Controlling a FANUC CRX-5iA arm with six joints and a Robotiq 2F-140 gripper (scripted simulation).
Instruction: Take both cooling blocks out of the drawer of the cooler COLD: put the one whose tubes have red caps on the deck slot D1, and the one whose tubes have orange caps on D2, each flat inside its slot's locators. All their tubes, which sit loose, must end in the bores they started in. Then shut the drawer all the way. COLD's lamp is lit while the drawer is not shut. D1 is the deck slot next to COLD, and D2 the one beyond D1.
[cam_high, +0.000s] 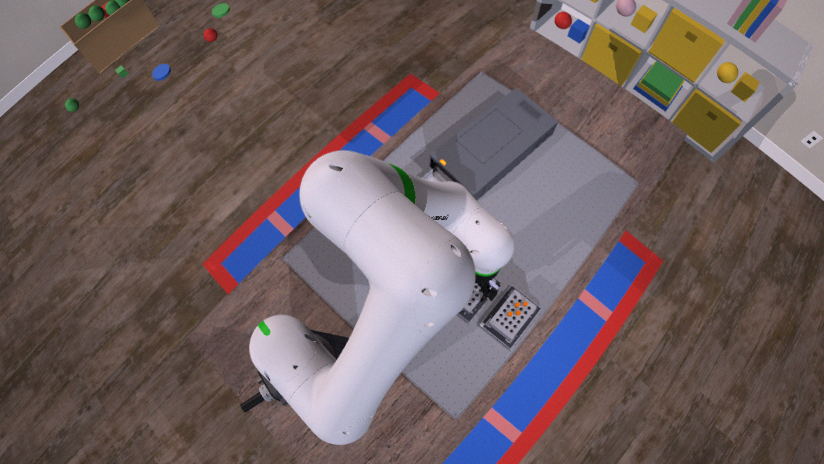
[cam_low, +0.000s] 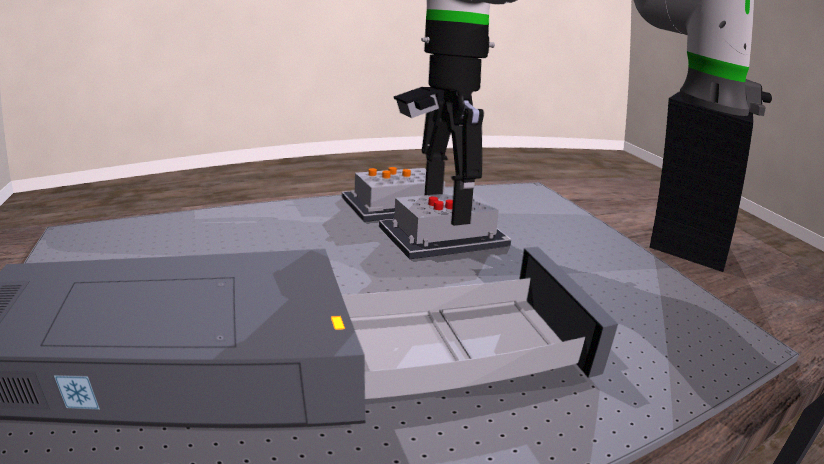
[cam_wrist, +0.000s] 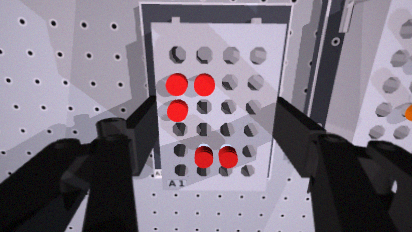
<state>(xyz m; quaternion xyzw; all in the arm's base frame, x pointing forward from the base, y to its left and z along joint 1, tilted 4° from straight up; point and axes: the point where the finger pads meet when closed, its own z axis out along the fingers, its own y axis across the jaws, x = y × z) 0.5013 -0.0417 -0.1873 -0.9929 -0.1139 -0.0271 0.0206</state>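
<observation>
My gripper is now 60 mm above the deck slot D1. The rest, counted from my hand: grey cooler COLD: 330 mm to the left, 220 mm ahead, 20 mm below; then deck slot D2: 140 mm to the right, 60 mm below, 50 mm ahead; then drawer: 310 mm to the left, 40 mm ahead, 30 mm below.
</observation>
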